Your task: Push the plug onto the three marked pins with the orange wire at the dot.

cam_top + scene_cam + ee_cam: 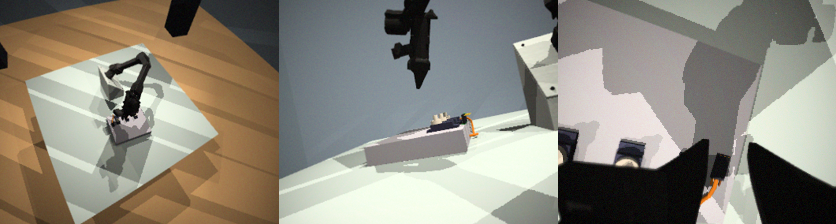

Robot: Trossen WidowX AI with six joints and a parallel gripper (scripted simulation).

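The green band is 130 mm behind my gripper tip, 30 mm to the left of it and 110 mm below it. Round my gripper tip: printed holder: 30 mm ahead, 50 mm to the left, 160 mm below.
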